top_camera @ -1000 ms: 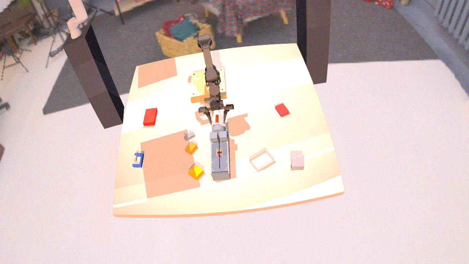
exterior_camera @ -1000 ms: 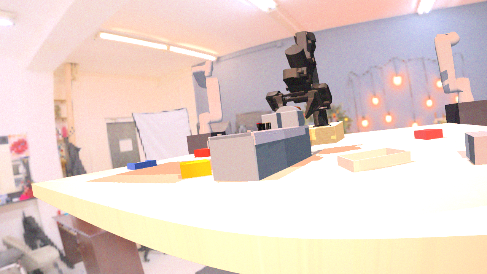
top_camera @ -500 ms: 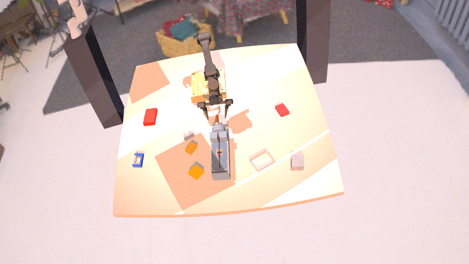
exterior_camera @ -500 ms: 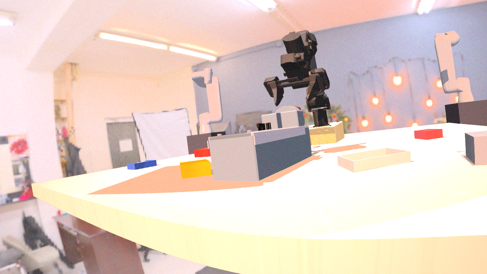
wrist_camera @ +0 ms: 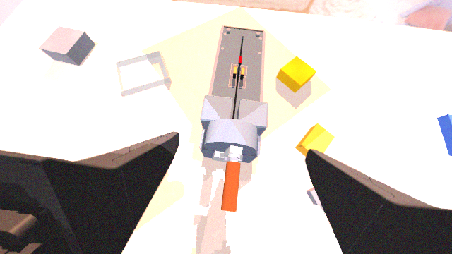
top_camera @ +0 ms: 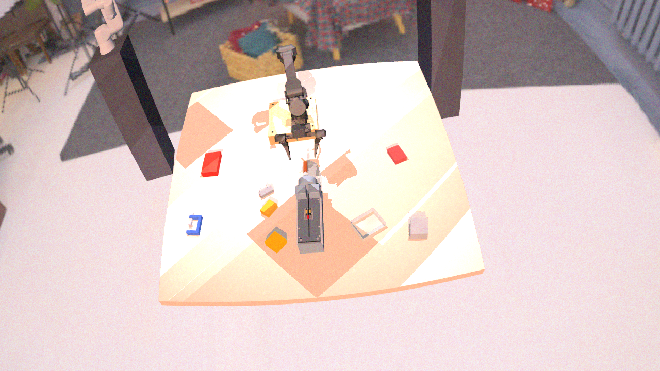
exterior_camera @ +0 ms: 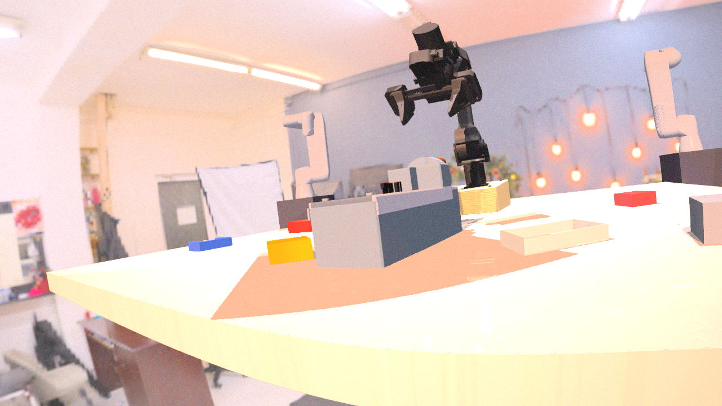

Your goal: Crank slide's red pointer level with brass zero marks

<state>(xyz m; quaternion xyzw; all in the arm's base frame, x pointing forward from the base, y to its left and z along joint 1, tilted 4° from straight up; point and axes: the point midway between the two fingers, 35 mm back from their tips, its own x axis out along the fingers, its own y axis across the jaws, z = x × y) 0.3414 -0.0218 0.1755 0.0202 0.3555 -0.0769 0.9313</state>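
My gripper tip is 8 cm above the orange crank handle and 2 cm past it. From my gripper tip the other things lie so: shallow white tray: 22 cm ahead, 19 cm below, 18 cm to the left; then red pointer: 18 cm ahead, 11 cm below, 2 cm to the right; then yellow cube: 21 cm ahead, 18 cm below, 17 cm to the right.
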